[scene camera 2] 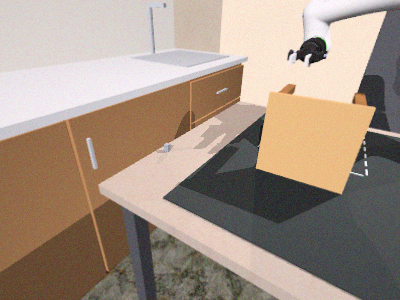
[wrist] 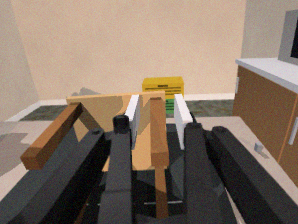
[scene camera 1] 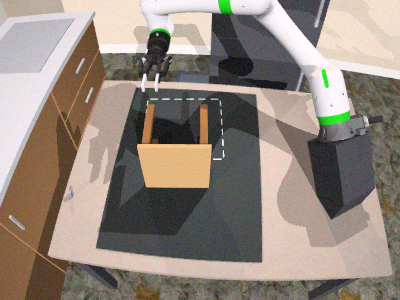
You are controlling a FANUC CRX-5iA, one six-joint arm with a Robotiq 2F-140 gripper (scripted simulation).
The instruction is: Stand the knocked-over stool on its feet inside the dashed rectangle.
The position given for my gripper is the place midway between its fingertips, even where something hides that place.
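Note:
Wooden stool (scene camera 2: 315, 141). Wooden stool (scene camera 1: 163, 165). My gripper (scene camera 1: 149, 88). My gripper (wrist: 156, 105).

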